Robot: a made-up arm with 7 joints.
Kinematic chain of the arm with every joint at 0, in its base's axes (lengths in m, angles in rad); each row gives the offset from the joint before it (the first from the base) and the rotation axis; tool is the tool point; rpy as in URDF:
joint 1: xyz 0 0 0.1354 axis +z
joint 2: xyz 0 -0.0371 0.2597 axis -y
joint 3: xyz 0 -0.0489 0.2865 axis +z
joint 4: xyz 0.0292 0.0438 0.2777 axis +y
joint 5: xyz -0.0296 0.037 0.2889 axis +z
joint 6: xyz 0 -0.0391 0.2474 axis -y
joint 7: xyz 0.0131 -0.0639 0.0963 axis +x
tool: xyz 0 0 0 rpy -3.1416 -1.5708 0
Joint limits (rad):
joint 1: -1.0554..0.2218
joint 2: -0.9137..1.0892
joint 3: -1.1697..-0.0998
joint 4: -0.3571..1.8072
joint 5: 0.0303..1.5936
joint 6: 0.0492..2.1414
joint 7: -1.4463..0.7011
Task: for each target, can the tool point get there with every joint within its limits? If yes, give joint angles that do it. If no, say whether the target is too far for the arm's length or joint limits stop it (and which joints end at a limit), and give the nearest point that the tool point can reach.
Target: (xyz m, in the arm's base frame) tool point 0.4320 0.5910 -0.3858
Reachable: no: joint limits stop it (at a limit: joint 1, joint 2, joint 3, joint 4, joint 5, joint 6) | nearest point 0.6565 0.0891 0.1040 | short by 0.736 m
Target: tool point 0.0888 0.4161 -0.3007
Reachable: no: joint limits stop it (at a limit: joint 1, joint 2, joint 3, joint 4, joint 5, joint 6) | nearest point 0.6565 0.0891 0.1040 | short by 0.770 m
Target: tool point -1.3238 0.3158 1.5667
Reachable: no: too far | nearest point -0.8944 0.2134 1.1867 | short by 0.582 m
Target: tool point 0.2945 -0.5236 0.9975
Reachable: yes | joints -0.6495 0.1362 -0.2111 1.5882 1.0332 0.7186 -0.8774
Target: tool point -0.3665 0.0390 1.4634
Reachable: yes | joints -0.8432 0.5383 -0.3453 0.5659 0.9500 1.1465 0.1292
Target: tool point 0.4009 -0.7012 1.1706
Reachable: yes | joints -0.4863 -0.3318 -0.6733 0.9589 0.2173 0.4491 0.1673
